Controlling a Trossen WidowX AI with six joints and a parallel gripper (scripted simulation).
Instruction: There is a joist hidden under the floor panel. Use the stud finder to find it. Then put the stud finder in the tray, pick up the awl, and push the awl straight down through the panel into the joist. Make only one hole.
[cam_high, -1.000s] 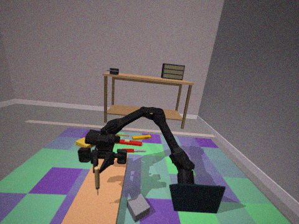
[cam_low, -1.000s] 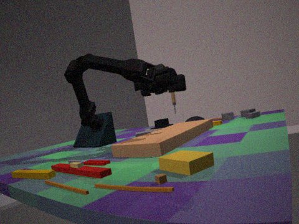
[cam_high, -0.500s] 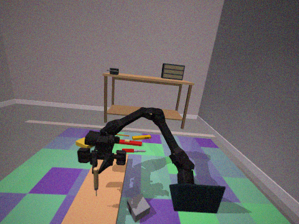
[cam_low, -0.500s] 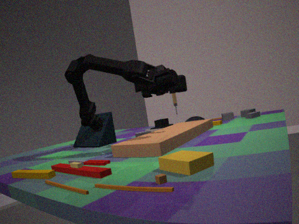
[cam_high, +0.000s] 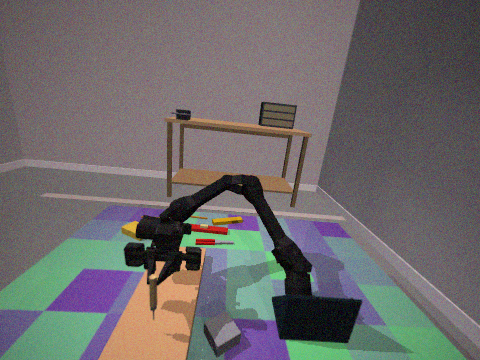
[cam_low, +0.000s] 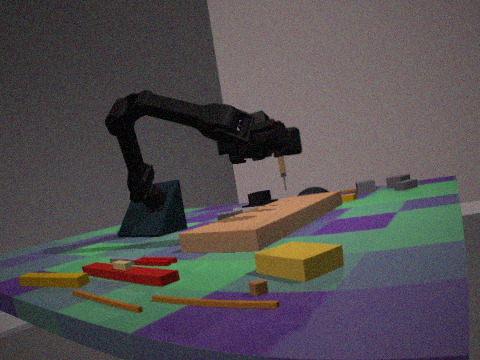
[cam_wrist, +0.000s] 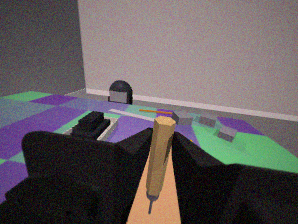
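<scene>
Now: gripper tip 6 cm above the awl. From my gripper tip the other things lie so: stud finder: 20 cm behind, 24 cm to the left, 14 cm below; yellow block: 20 cm ahead, 49 cm to the right, 17 cm below.
</scene>
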